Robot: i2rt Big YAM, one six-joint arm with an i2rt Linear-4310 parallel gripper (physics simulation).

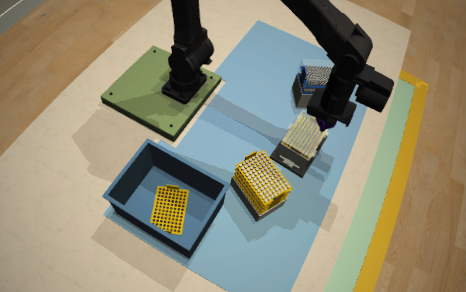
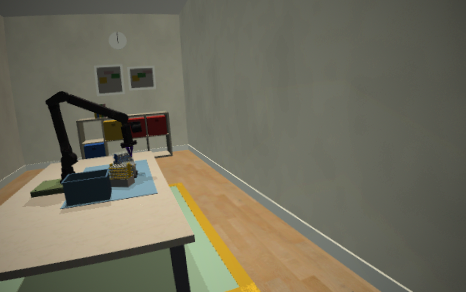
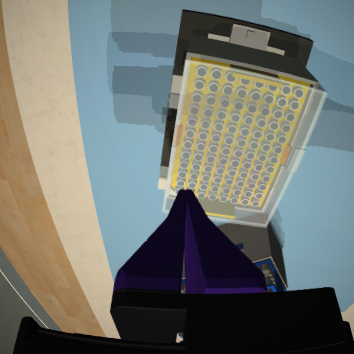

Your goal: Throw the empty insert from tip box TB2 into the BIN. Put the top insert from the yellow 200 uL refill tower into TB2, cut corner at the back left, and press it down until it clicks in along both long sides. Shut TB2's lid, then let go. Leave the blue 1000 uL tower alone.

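Tip box TB2 (image 1: 291, 162) (image 3: 245, 65) stands right of the yellow tower, with a yellow insert full of tips (image 3: 230, 130) inside. Its clear lid (image 3: 296, 165) lies over the insert, covering the whole top; whether it is fully latched I cannot tell. My gripper (image 1: 324, 128) (image 3: 184, 197) is shut and empty, its tips at or just above the lid's back corner. The yellow 200 uL refill tower (image 1: 262, 182) (image 2: 120, 172) stands beside TB2. The empty yellow insert (image 1: 170, 210) lies in the blue BIN (image 1: 122, 212) (image 2: 88, 189).
The blue 1000 uL tower (image 1: 302, 95) (image 3: 267, 272) stands behind TB2, partly hidden by the arm and gripper. The green base plate (image 1: 135, 90) (image 2: 46, 188) carries the arm. The blue mat (image 1: 240, 260) lies under the boxes.
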